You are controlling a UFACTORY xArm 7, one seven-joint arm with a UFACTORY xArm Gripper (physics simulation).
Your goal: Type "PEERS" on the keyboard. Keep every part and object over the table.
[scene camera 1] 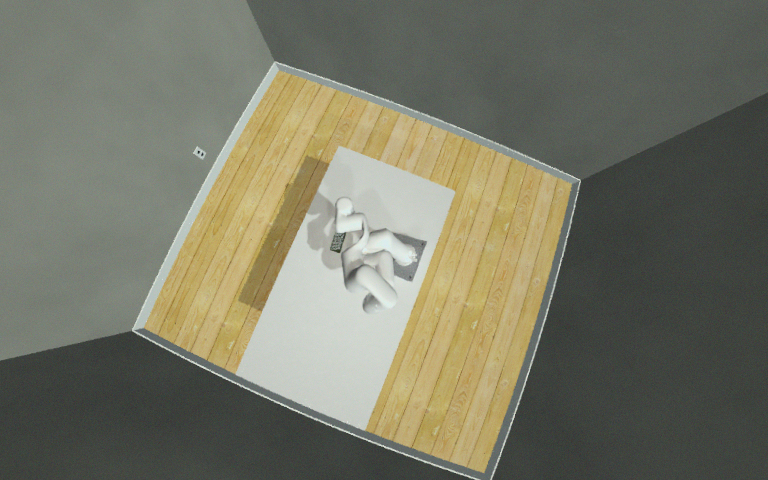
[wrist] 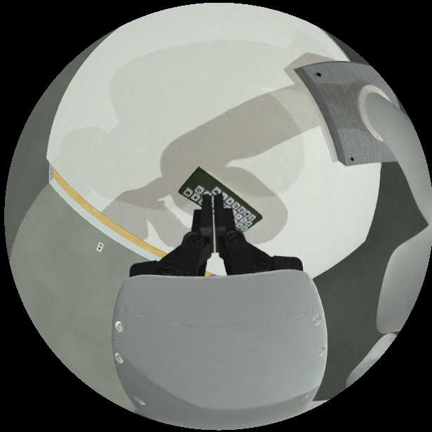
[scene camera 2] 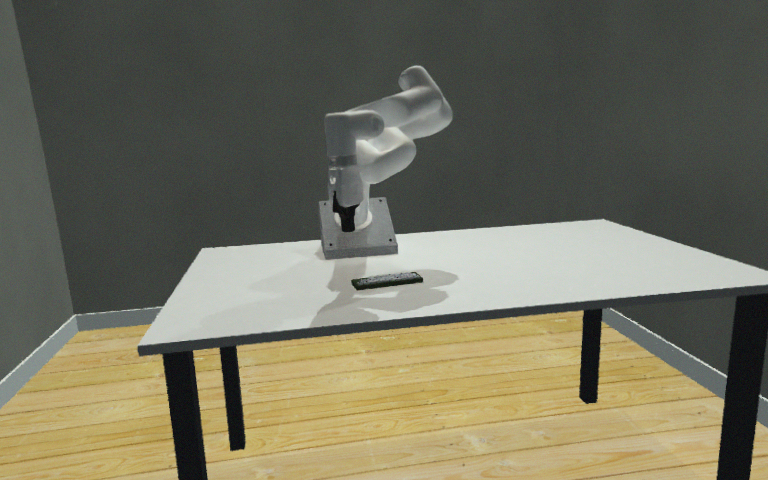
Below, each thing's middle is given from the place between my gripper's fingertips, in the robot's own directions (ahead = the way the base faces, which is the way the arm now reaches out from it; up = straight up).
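I see the keyboard (scene camera 2: 396, 279), and it is 5 cm ahead of my hand and 9 cm to the left of it. The keyboard is also 13 cm lower than my hand.
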